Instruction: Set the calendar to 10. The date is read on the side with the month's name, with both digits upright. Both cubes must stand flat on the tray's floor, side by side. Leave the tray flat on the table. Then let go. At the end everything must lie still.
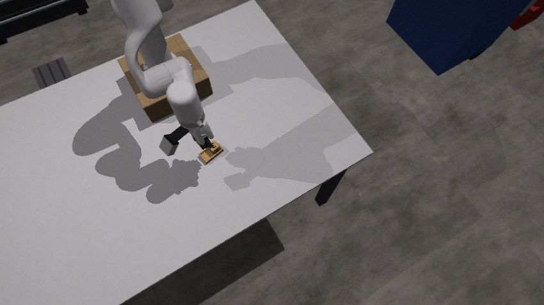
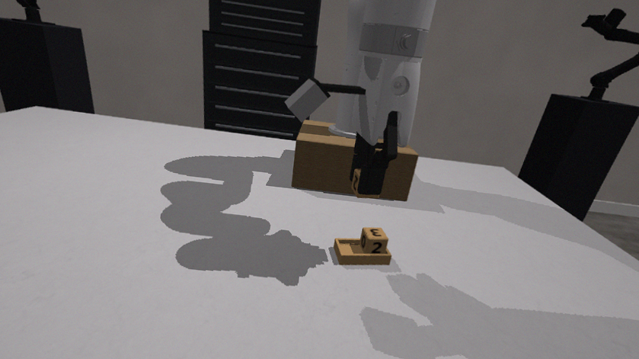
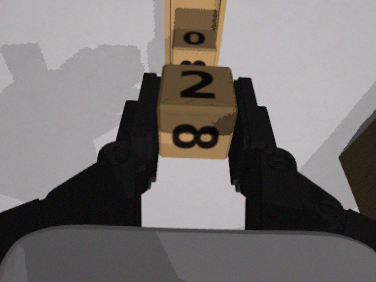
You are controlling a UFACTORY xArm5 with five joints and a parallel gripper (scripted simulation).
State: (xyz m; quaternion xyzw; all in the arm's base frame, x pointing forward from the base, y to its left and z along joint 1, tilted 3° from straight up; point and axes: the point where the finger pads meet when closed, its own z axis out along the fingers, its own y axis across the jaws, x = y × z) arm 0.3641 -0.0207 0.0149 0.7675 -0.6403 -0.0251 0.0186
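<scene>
Right now my hand is 130 mm above the wooden calendar tray and 20 mm to the right of it.
</scene>
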